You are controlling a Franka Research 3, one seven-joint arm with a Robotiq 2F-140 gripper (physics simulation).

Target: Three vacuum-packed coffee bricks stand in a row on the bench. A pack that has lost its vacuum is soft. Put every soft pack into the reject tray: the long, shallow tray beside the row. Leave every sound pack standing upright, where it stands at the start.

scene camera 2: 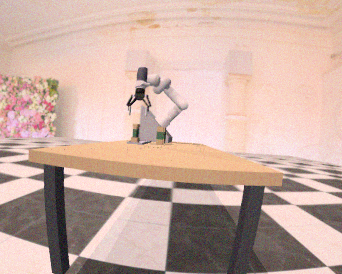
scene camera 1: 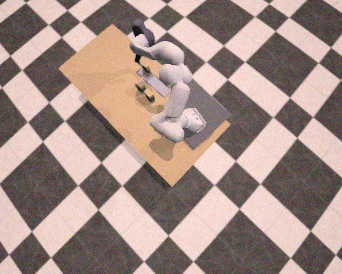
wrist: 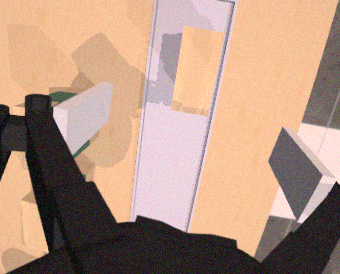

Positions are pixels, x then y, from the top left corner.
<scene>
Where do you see a shallow reject tray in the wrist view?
173, 143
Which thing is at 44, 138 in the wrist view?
The gripper.
</scene>
